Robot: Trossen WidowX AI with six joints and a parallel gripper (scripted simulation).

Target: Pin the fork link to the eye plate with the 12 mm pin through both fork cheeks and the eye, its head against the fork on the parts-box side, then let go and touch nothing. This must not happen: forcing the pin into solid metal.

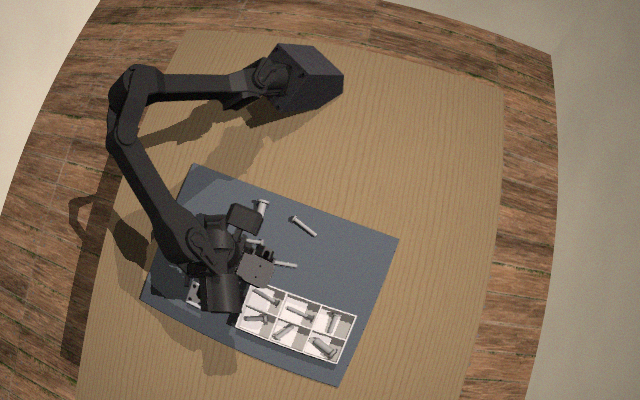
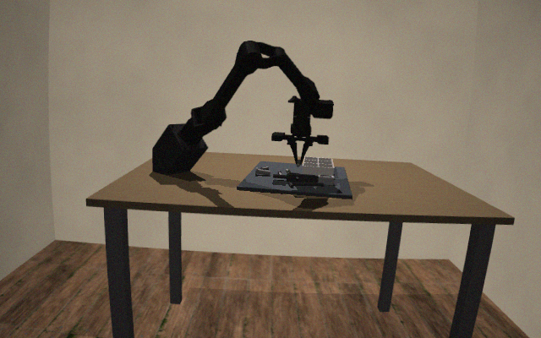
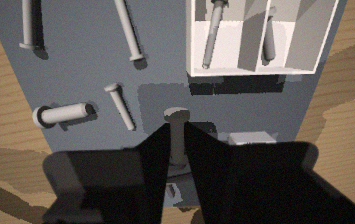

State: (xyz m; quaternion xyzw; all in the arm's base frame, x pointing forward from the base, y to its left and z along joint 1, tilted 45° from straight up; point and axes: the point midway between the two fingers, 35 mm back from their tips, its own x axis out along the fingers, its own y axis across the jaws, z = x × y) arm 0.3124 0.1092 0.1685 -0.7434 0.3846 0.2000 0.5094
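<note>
The eye plate lies 10 mm ahead of my hand, 60 mm to the right of it and 70 mm below it. Round my hand: white parts box: 80 mm ahead, 140 mm to the left, 70 mm below; blue-grey work plate: 40 mm to the left, 90 mm below.
</note>
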